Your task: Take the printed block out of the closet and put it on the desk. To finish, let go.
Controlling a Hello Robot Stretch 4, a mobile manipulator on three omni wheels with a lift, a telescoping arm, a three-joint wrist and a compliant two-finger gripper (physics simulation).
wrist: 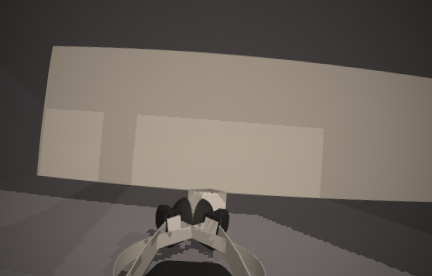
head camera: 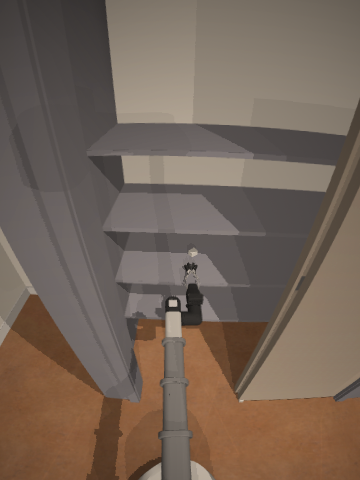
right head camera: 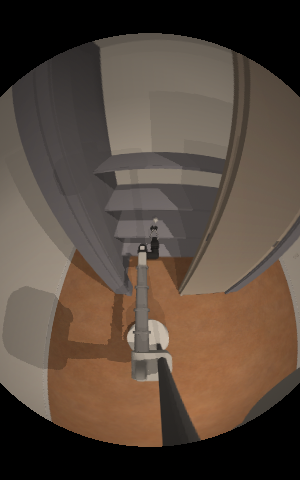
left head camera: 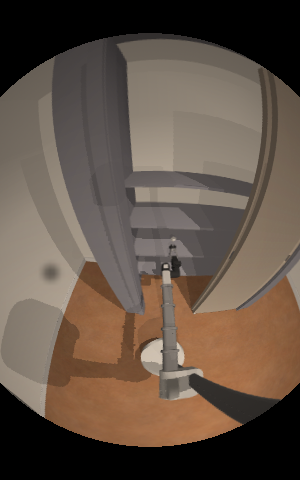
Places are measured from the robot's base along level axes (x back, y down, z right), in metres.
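Pixels of known places: gripper, between the fingertips: [wrist: 192, 213] [head camera: 190, 263] [right head camera: 153, 225] [left head camera: 172, 244]; robot's base, origin of its link: [left head camera: 161, 355].
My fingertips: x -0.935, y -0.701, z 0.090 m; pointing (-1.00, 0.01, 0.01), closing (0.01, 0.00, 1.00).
Ahead of a thing's pixels: the offset from my fingertips to its top centre. "*": to the spot under its first point. Level surfaces: height alone.
The printed block @(dx -0.086, dy -0.011, dz +0.018 m) [head camera: 193, 252] [left head camera: 173, 239] [right head camera: 155, 220] [wrist: 216, 199] is small and whitish. It is at the back part of a closet shelf @(dy +0.018 m) [head camera: 145, 267], just beyond the fingertips and a little to their right in the wrist view. My gripper [head camera: 190, 268] [left head camera: 172, 247] [right head camera: 154, 228] [wrist: 192, 213] is shut, its black pads almost together, with the block in front of them and not between them. The pads hide the block's lower part in the wrist view. The desk does not show in these views.
Another shelf [head camera: 165, 212] lies above the gripper, and the top shelf [head camera: 155, 137] is higher up. The closet's grey side panel @(* dx +0.435, dy -0.603, dz -0.299 m) [head camera: 65, 200] stands at the left. A beige door [head camera: 310, 290] stands at the right. My telescoping arm [head camera: 175, 400] reaches in between them.
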